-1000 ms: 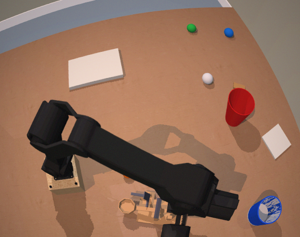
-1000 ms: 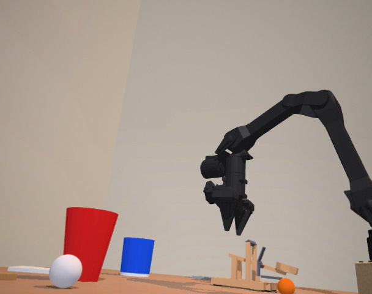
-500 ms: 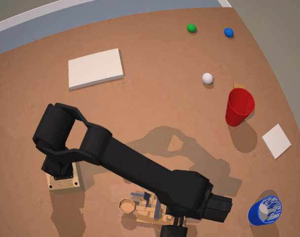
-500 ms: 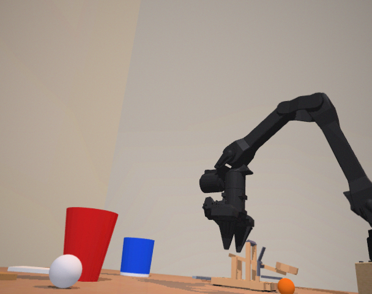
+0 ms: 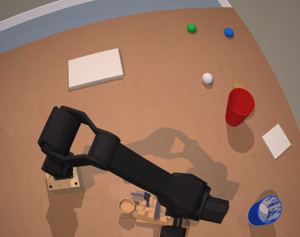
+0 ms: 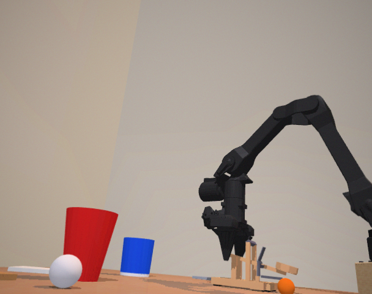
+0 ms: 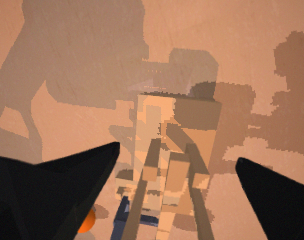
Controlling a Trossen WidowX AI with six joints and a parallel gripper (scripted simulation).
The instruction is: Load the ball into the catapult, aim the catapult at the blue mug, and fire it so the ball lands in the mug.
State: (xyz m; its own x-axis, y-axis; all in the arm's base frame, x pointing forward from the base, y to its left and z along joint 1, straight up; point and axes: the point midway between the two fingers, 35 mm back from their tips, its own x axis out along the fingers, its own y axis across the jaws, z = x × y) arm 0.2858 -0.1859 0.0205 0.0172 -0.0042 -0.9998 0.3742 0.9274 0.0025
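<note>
The catapult upright frame is 40 mm behind my gripper tip, 20 mm to the left of it and 20 mm above it. Round my gripper tip: blue mug: 270 mm ahead, 100 mm to the right, 30 mm below; then orange ball: 100 mm behind, 160 mm to the left, 40 mm below; then catapult: 60 mm behind, 50 mm to the left.
</note>
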